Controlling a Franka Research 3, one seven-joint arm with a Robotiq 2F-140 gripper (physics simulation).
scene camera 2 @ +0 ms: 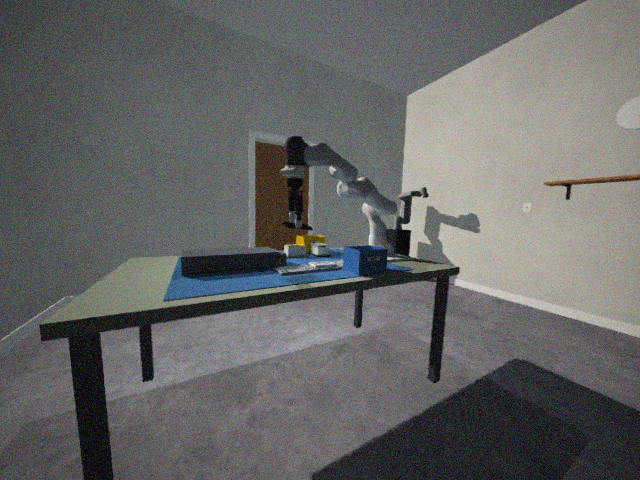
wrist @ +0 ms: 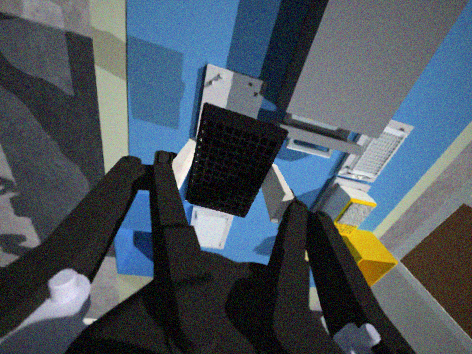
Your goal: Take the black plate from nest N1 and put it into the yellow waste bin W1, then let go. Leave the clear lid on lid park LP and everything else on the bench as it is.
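The black plate [scene camera 2: 306, 227] [wrist: 236, 162], with a grid of wells, is held between the pale finger pads of my gripper [scene camera 2: 295, 220] [wrist: 231, 163]. My gripper is shut on it by its two long sides. In the scene view the plate hangs well above the bench, over the area in front of the yellow bin. The yellow waste bin [scene camera 2: 310, 238] [wrist: 371, 257] stands at the back in the scene view and at the lower right in the wrist view, open at the top and apart from the plate. I cannot make out for certain the clear lid, its park or nest N1.
A long dark-sided device with a grey top [scene camera 2: 232, 259] [wrist: 370, 55] stands on the blue mat [scene camera 2: 222, 283] [wrist: 175, 20]. A blue box [scene camera 2: 356, 260] [wrist: 134, 255] stands near the front edge. A yellow-rimmed box [wrist: 355, 213] stands beside the bin, and a white gridded plate [wrist: 379, 152] lies near it.
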